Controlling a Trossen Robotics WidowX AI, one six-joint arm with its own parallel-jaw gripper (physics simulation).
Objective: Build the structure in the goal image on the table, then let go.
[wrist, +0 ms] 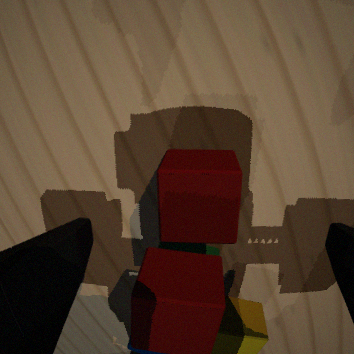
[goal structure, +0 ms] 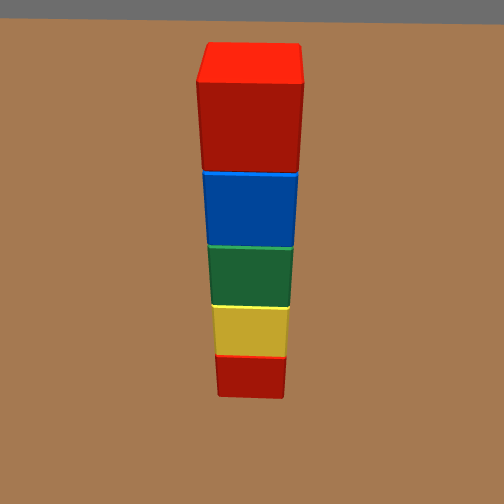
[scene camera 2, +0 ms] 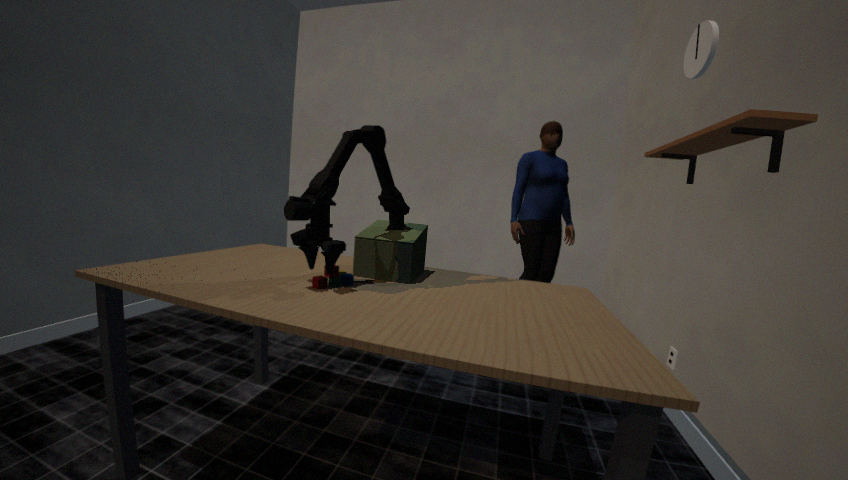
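Observation:
One red block rests on the table. A second red block sits higher, on top of a green block that is mostly hidden in the wrist view. A blue block stands beside the green one; a thin blue edge shows at the bottom of the wrist view. A yellow block lies to the right of the raised red block in the wrist view. My gripper is open and empty, pointing down just above the blocks, its fingers wide on either side of them.
The arm stands on a green box behind the blocks. The wooden table carries the box and blocks. A person in a blue top stands behind the table. A wall shelf hangs at the right, well away from the arm.

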